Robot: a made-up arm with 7 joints.
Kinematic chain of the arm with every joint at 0, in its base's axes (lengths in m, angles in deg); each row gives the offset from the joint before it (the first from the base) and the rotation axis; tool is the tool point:
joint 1: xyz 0 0 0.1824 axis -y
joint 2: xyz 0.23 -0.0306 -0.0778 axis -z
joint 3: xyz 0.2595 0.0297 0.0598 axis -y
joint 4: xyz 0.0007 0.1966 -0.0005 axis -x
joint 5: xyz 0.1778 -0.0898 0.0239 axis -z
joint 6: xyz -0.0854 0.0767 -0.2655 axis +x
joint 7: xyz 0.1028 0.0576 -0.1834 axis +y
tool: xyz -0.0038 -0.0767 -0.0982
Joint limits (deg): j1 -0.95..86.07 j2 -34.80..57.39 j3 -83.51..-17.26 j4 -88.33..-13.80 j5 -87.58..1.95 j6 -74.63..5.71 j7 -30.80..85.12
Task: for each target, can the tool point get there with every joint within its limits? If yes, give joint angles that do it. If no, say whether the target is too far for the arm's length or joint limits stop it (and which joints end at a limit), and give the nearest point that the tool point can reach.
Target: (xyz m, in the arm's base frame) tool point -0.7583 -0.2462 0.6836
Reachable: no: joint limits stop it (at a limit: joint 1, joint 2, joint 3, joint 5, joint 6) | nearest point -0.1515 0.0747 0.0153 | short by 0.958 m
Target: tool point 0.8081 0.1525 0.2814
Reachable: yes | joints 41.79 45.39 -47.91 -68.11 -15.55 -66.72 -21.89
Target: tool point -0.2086 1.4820 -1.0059
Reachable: no: too far | nearest point 0.1429 0.6888 -0.2222 | short by 1.169 m
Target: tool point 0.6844 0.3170 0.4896
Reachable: yes | joints 70.14 -1.51 -28.60 -41.40 -29.25 -50.84 -14.00
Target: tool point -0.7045 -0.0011 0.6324
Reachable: no: joint limits stop it (at a limit: joint 1, joint 2, joint 3, joint 5, joint 6) | nearest point -0.1880 0.1695 0.0186 | short by 0.820 m
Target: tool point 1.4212 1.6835 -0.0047
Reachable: no: too far | nearest point 0.7356 0.6963 0.0856 | short by 1.205 m
